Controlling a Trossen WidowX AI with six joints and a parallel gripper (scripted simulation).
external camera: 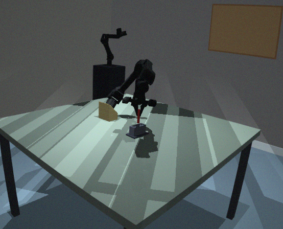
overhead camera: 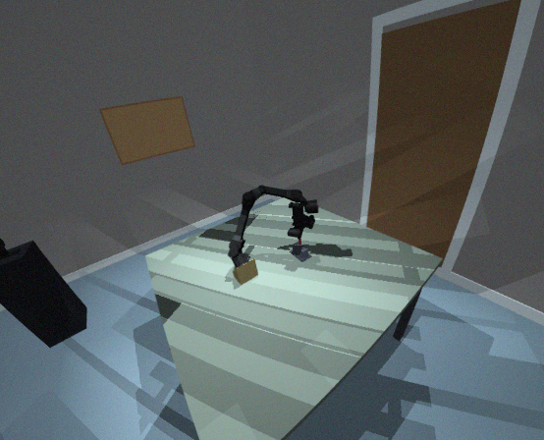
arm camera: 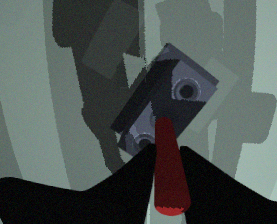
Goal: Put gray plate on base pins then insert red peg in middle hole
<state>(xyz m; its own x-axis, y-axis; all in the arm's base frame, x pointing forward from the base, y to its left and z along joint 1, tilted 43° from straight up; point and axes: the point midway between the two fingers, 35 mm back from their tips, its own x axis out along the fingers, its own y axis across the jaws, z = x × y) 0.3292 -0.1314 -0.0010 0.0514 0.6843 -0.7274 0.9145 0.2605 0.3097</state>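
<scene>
Right now the gray plate is 7 cm below my gripper tip. From my gripper tip the other things lie so: red peg right at my gripper tip; base 11 cm below.
</scene>
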